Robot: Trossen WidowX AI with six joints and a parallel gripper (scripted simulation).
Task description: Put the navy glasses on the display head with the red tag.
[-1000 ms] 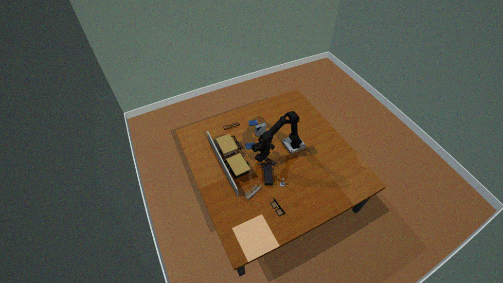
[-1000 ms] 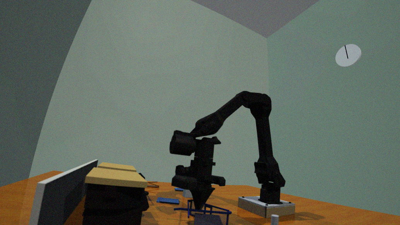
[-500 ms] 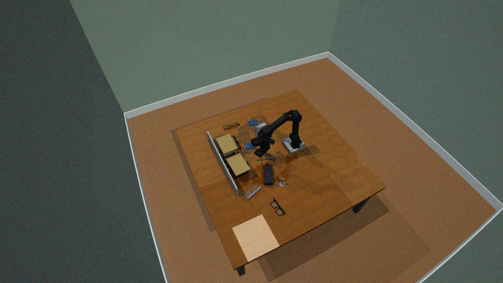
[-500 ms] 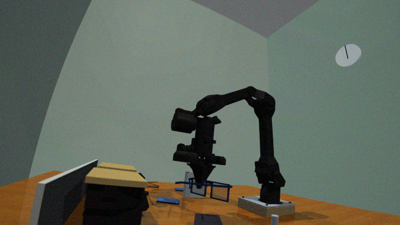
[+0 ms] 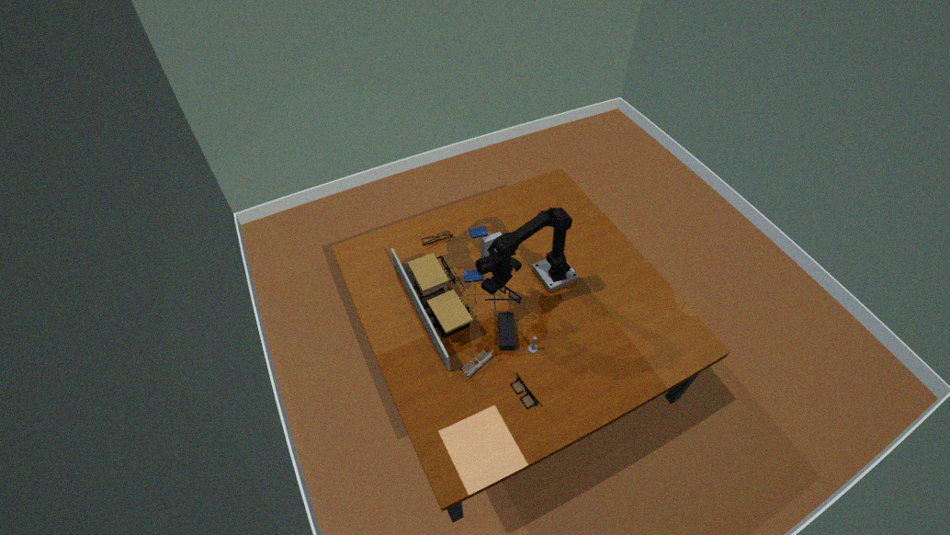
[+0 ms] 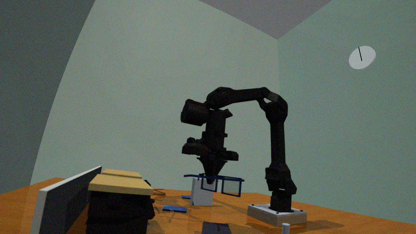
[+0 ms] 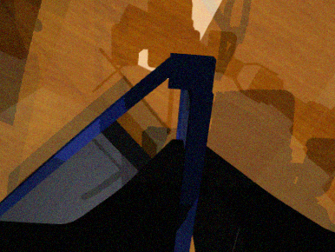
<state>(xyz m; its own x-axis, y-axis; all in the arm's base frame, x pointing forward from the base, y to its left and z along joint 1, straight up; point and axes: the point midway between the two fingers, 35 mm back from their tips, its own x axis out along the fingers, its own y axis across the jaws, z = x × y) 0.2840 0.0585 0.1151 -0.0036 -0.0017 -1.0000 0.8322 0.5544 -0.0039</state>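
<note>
My gripper tip is 240 mm to the right of the small grey peg, 90 mm above it and 60 mm past it. The rest, counted from my gripper tip: grey block 290 mm to the right, 60 mm below, 50 mm behind; then display head 200 mm ahead, 60 mm below, 40 mm to the left; then dark case 140 mm to the left, 100 mm below, 20 mm ahead.
</note>
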